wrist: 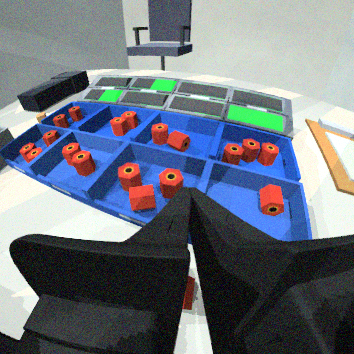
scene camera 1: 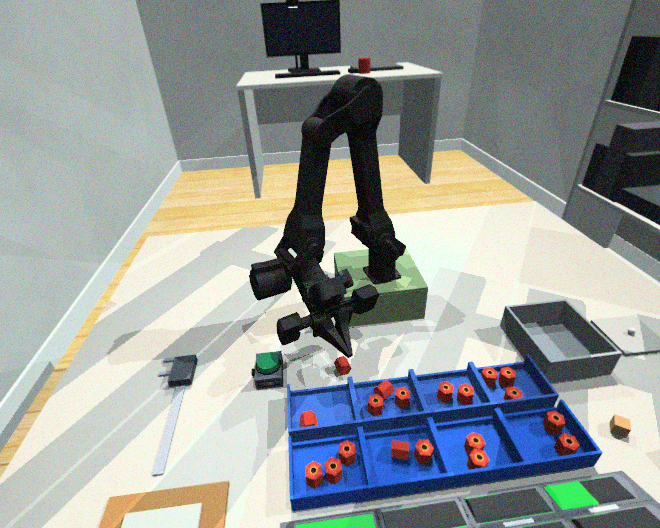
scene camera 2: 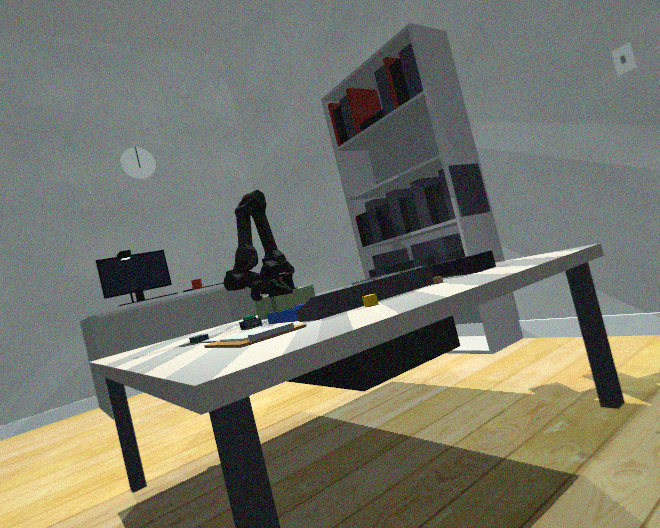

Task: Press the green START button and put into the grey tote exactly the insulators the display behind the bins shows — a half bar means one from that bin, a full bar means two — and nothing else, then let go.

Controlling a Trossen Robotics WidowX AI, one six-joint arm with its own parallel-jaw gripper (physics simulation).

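Where they show: gripper, fingertip midpoint: (wrist: 187,194) (scene camera 1: 350,356) (scene camera 2: 292,291); arm's base, origin of the base link: (scene camera 1: 381,273).
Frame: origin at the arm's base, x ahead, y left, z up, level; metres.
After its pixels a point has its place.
My gripper (scene camera 1: 350,355) {x 0.198, y -0.148, z -0.004 m} (wrist: 187,194) {x 0.198, y -0.148, z -0.004 m} is shut and empty, its fingertips together. A loose red insulator (scene camera 1: 342,365) {x 0.163, y -0.151, z -0.061 m} (wrist: 189,292) {x 0.154, y -0.158, z -0.067 m} lies on the table just below the fingertips, partly hidden by the fingers in the wrist view. The blue bins (scene camera 1: 385,487) (wrist: 230,200) hold red insulators, some lying on their sides; the bin nearest the button holds one. The display (wrist: 256,118) {x 0.399, y -0.247, z -0.046 m} shows a full green bar at the right of its near row, and half bars at the left of that row and in the far row. The grey tote (scene camera 1: 586,358) {x 0.318, y 0.233, z -0.032 m} looks empty. The green button (scene camera 1: 268,362) {x 0.124, y -0.278, z -0.044 m} (scene camera 2: 249,317) {x 0.134, y -0.290, z -0.050 m} stands left of the gripper.
A caliper (scene camera 1: 181,371) {x 0.069, y -0.434, z -0.065 m} lies left of the button. A brown-edged board (scene camera 1: 217,501) {x 0.315, y -0.388, z -0.078 m} (wrist: 325,155) {x 0.369, y -0.388, z -0.078 m} lies beside the bins. An orange block (scene camera 1: 620,425) {x 0.418, y 0.203, z -0.064 m} lies near the tote, and a yellow block (scene camera 2: 369,300) {x 0.564, y -0.224, z -0.068 m} near the table edge. A green base block (scene camera 1: 390,305) {x 0.066, y -0.009, z -0.037 m} carries the arm.
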